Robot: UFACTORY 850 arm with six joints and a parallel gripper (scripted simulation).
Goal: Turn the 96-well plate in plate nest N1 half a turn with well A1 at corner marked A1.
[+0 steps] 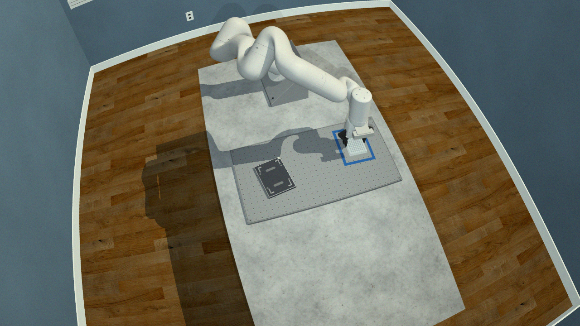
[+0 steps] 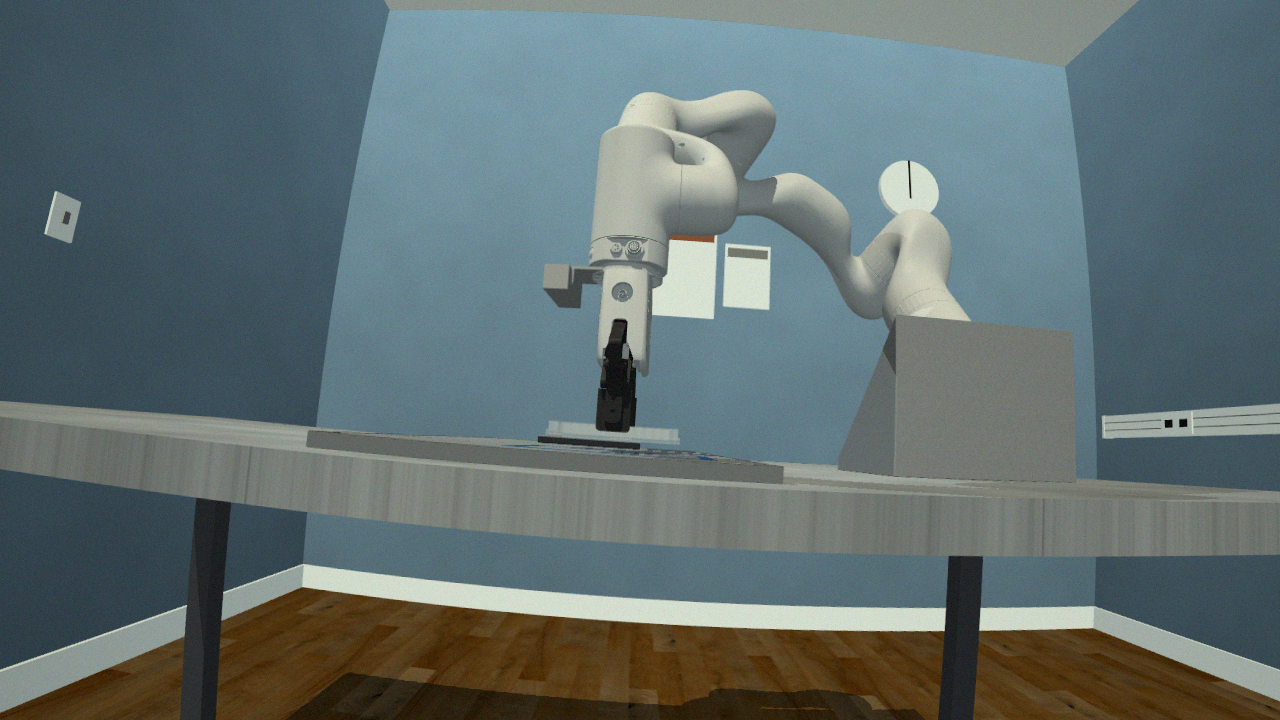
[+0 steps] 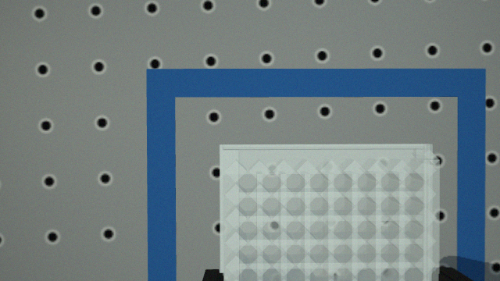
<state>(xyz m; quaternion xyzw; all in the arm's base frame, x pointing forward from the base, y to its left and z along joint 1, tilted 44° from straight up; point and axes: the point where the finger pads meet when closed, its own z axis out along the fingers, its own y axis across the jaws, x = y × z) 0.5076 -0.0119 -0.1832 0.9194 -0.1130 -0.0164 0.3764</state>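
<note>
Now: the 96-well plate 1 cm below my hand. Also, from my hand: dark plate nest (39 cm to the right, 2 cm below).
</note>
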